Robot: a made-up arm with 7 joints. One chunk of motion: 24 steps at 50 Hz.
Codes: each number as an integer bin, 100 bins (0 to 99) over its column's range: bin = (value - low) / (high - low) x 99, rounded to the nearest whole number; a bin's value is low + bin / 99 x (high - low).
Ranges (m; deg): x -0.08..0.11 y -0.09..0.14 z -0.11..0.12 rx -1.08..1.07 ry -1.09..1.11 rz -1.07..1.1
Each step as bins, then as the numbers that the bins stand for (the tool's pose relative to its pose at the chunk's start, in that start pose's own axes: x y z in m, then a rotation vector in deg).
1 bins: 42 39 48 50 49 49
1 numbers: 0.0006 0.0006 0.0015 0.01 0.00 0.00
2 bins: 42 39 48 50 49 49
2 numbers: 0.0006 0.0006 0.0015 0.01 0.00 0.00
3 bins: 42 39 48 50 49 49
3 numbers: 0.0006 0.0006 0.0015 0.01 0.00 0.00
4 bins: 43 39 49 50 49 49
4 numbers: 0.0025 0.0006 0.0038 0.01 0.00 0.00
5 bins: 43 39 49 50 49 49
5 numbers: 0.0025 0.0006 0.0038 0.01 0.00 0.00
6 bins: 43 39 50 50 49 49
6 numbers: 0.0025 0.0006 0.0062 0.01 0.00 0.00
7 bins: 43 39 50 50 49 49
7 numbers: 0.0025 0.0006 0.0062 0.01 0.00 0.00
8 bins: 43 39 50 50 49 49
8 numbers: 0.0025 0.0006 0.0062 0.01 0.00 0.00
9 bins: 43 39 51 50 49 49
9 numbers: 0.0025 0.0006 0.0085 0.01 0.00 0.00
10 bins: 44 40 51 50 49 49
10 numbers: 0.0044 0.0029 0.0085 0.01 0.00 0.00
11 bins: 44 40 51 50 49 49
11 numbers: 0.0044 0.0029 0.0085 0.01 0.00 0.00
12 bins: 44 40 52 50 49 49
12 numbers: 0.0044 0.0029 0.0108 0.01 0.00 0.00
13 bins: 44 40 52 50 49 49
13 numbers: 0.0044 0.0029 0.0108 0.01 0.00 0.00
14 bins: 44 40 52 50 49 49
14 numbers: 0.0044 0.0029 0.0108 0.01 0.00 0.00
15 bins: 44 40 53 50 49 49
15 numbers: 0.0044 0.0029 0.0131 0.01 0.00 0.00
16 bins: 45 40 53 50 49 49
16 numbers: 0.0064 0.0029 0.0131 0.01 0.00 0.00
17 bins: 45 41 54 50 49 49
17 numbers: 0.0064 0.0053 0.0155 0.01 0.00 0.00
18 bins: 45 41 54 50 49 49
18 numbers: 0.0064 0.0053 0.0155 0.01 0.00 0.00
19 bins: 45 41 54 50 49 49
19 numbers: 0.0064 0.0053 0.0155 0.01 0.00 0.00
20 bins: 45 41 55 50 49 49
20 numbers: 0.0064 0.0053 0.0178 0.01 0.00 0.00
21 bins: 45 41 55 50 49 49
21 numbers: 0.0064 0.0053 0.0178 0.01 0.00 0.00
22 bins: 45 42 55 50 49 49
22 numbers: 0.0064 0.0076 0.0178 0.01 0.00 0.00
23 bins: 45 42 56 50 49 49
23 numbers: 0.0064 0.0076 0.0201 0.01 0.00 0.00
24 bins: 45 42 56 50 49 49
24 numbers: 0.0064 0.0076 0.0201 0.01 0.00 0.00
